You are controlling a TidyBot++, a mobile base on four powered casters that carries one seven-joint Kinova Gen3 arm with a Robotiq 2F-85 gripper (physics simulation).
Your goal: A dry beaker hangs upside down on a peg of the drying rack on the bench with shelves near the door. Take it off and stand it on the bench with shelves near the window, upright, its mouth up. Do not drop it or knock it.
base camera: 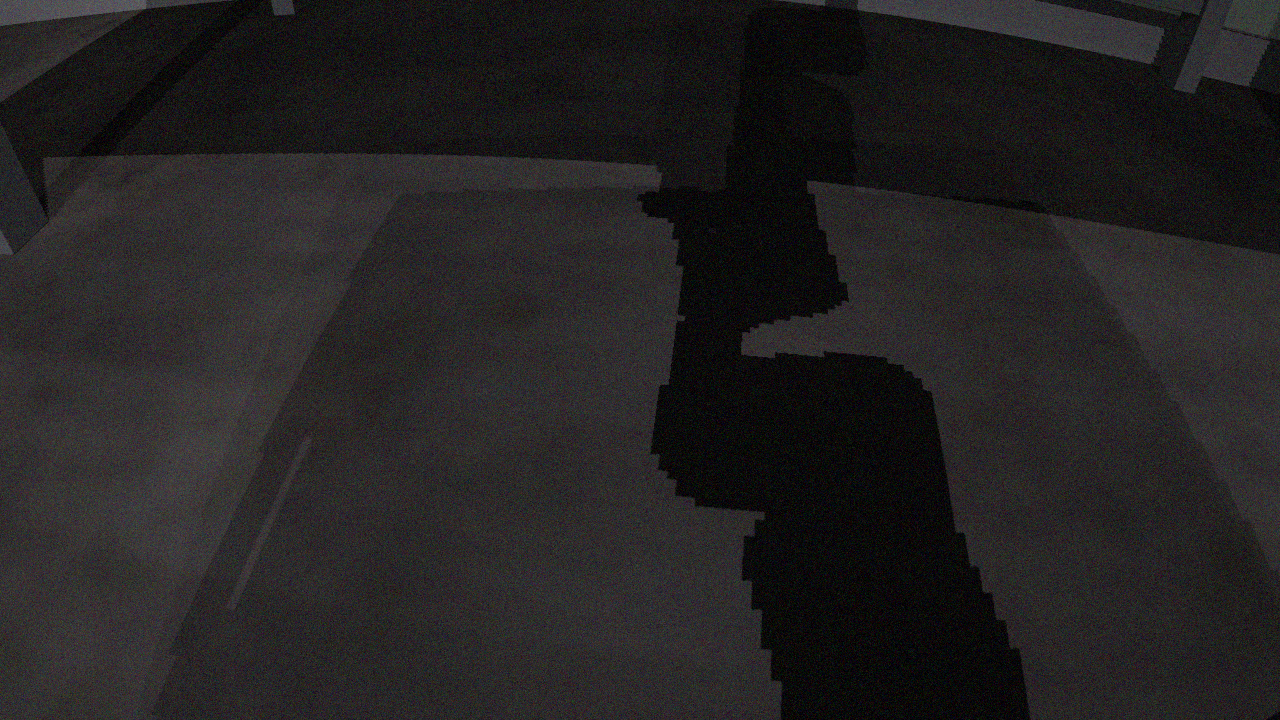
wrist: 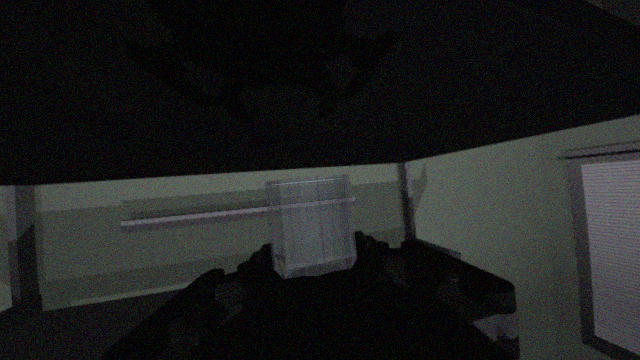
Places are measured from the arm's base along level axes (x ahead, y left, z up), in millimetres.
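Pixels of known places: gripper, fingertip midpoint: (wrist: pixel 314 248).
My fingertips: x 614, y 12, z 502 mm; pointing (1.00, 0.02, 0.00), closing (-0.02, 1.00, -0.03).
Behind a point stands the place of what it marks.
A clear, pale beaker (wrist: pixel 314 220) @(y 12, x 577, z 470 mm) stands out in the middle of the wrist view, between the dark fingertips. My gripper (wrist: pixel 314 248) @(y 12, x 614, z 502 mm) is shut on it, with one finger at each side of its lower part in the picture. The picture is too dark to tell which end is the mouth. The beaker and gripper do not show in the base camera view. The drying rack cannot be made out in either view.
In the wrist view a pale rail (wrist: pixel 195 217) @(y -403, x 1177, z 530 mm) runs along the wall behind the beaker, a dark post (wrist: pixel 407 210) @(y 530, x 1327, z 614 mm) stands right of it, and a window with a blind (wrist: pixel 612 250) @(y 1890, x 1313, z 1011 mm) is at the right. In the base view pale legs (base camera: pixel 1201 53) @(y -896, x 1051, z -330 mm) (base camera: pixel 283 5) @(y 512, x 1268, z -380 mm) show at the far edge.
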